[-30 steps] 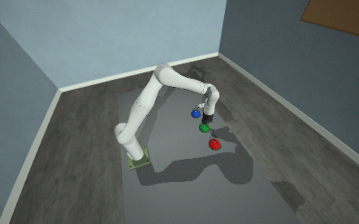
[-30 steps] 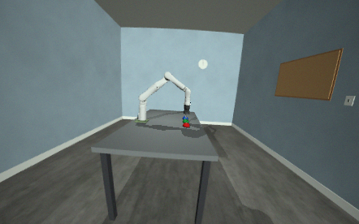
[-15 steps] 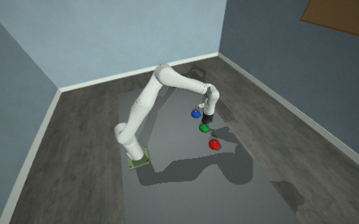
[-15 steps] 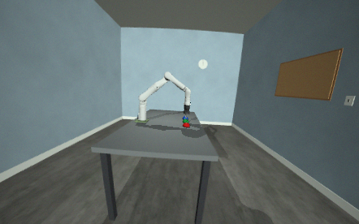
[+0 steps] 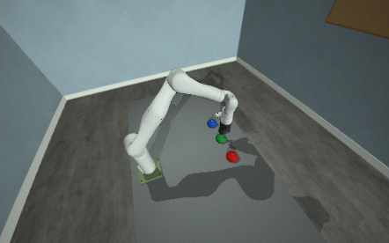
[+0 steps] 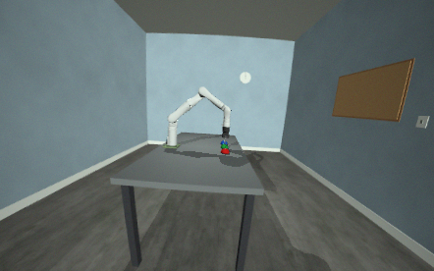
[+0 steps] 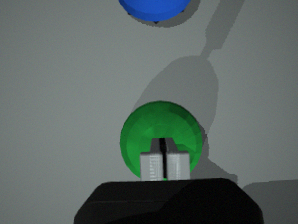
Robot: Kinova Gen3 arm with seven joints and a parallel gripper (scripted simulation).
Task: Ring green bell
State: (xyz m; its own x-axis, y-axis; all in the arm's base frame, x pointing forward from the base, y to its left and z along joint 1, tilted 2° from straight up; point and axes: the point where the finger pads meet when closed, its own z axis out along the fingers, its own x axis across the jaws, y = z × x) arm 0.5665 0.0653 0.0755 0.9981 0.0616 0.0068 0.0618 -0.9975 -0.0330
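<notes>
Now: hand 4 cm above the green bell. From my hand the other things lie so: red bell (1 cm ahead, 17 cm to the right, 4 cm below); blue bell (1 cm behind, 17 cm to the left, 4 cm below).
</notes>
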